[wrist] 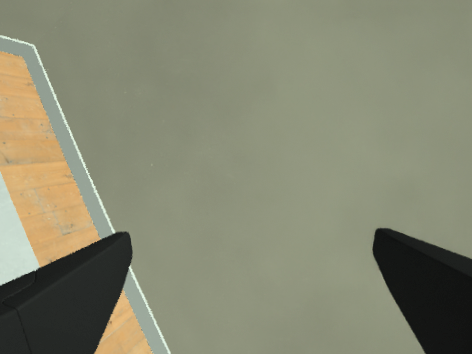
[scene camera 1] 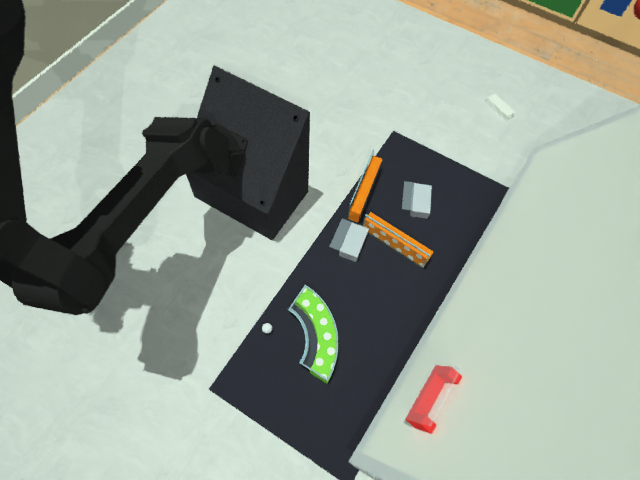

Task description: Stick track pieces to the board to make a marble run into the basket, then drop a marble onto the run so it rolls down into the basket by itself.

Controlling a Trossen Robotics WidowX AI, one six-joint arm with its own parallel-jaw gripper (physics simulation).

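Frame: origin at the arm's base, x ahead, y left, z up, level; millimetres.
Seen in the pictures: gripper, fingertip midpoint: [wrist: 253, 242]; arm's base, origin of the base link: [scene camera 1: 224, 150].
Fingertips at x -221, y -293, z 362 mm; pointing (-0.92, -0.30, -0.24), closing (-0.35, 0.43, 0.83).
Pixels of each thing's middle, then the offset from my fingertips to it. "pt": a spot on its surface instead. Level surfaces: height alone.
- curved green track piece with white dots, surface spot: [scene camera 1: 326, 335] pt 496 mm ahead, 150 mm left, 476 mm down
- dark mat, its level: 498 mm down
- dotted, body centre: [scene camera 1: 397, 237] 515 mm ahead, 360 mm left, 473 mm down
- white marble, body centre: [scene camera 1: 267, 328] 409 mm ahead, 115 mm left, 490 mm down
- red basket, body centre: [scene camera 1: 438, 398] 665 mm ahead, 117 mm left, 345 mm down
- small white block, body centre: [scene camera 1: 500, 106] 559 mm ahead, 756 mm left, 495 mm down
My gripper [wrist: 253, 242] is open and empty in the wrist view, over the grey floor beyond the table edge; its fingers do not show in the scene view. In the scene view, a curved green track piece with white dots [scene camera 1: 326, 335] lies on the dark mat [scene camera 1: 289, 413]. Two straight orange track pieces lie farther up the mat, one [scene camera 1: 366, 188] near its left edge and one dotted [scene camera 1: 398, 240] slanting beside it. A white marble [scene camera 1: 266, 328] is at the mat's left edge. A red basket [scene camera 1: 431, 397] is at the lower part of the pale board [scene camera 1: 558, 289].
Two grey blocks [scene camera 1: 421, 199] [scene camera 1: 353, 241] are on the mat near the orange pieces. A small white block [scene camera 1: 500, 106] lies beyond the mat. The black wedge-shaped arm mount [scene camera 1: 289, 165] stands left of the mat. The wooden table edge [wrist: 45, 190] shows at left in the wrist view.
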